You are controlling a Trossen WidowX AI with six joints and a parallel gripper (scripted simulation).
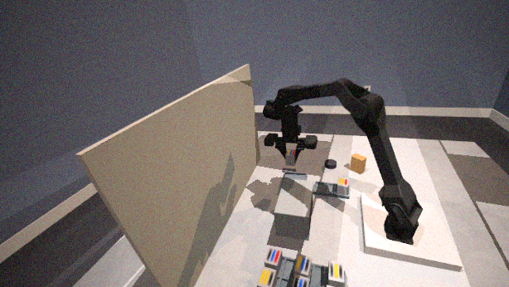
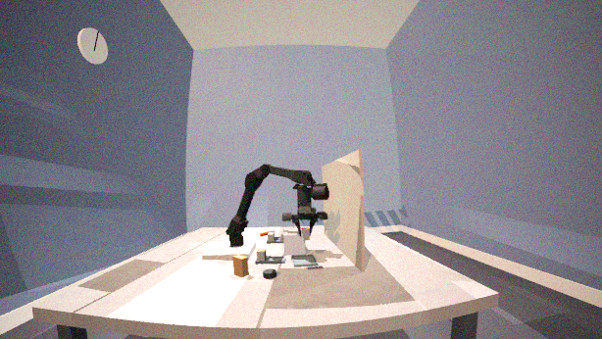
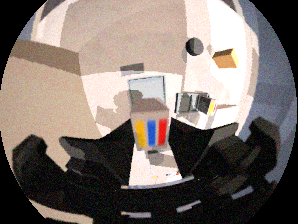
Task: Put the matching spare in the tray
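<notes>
Now: the grey tray 1 cm behind my gripper tip and 11 cm below it. From my gripper tip the other things lie so: tan panel 17 cm ahead, 20 cm to the left, 11 cm above; brown box 24 cm behind, 14 cm to the right, 8 cm below.
</notes>
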